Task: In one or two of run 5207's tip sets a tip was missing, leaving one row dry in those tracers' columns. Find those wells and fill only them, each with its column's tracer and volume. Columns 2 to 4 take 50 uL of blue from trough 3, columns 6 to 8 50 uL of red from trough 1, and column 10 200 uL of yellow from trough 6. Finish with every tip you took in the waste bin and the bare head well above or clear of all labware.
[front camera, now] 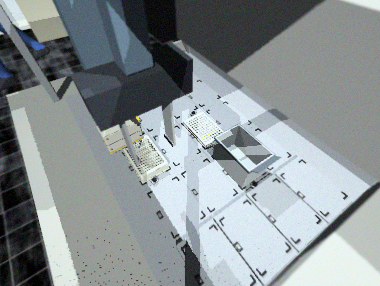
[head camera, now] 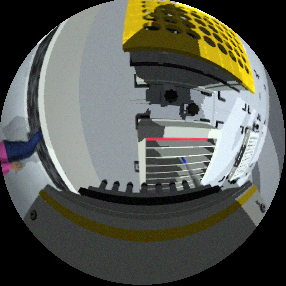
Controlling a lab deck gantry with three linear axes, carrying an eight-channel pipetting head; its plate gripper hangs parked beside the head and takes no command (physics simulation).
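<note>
The pipetting head hangs over the trough rack. In the head view the first trough holds a red strip. A thin grey tip slants from the right end of the channel row to a small blue spot at the trough lines. Whether it touches liquid I cannot tell. The well plate lies to the right. My parked gripper hangs beside the head, its pale fingers apart and holding nothing. The waste bin stands right of the well plate in the front view.
A yellow tip rack stands beyond the trough rack in the head view; the head hides it in the front view. The gantry's dark housing covers the back left of the deck. A person is beyond the deck's left edge.
</note>
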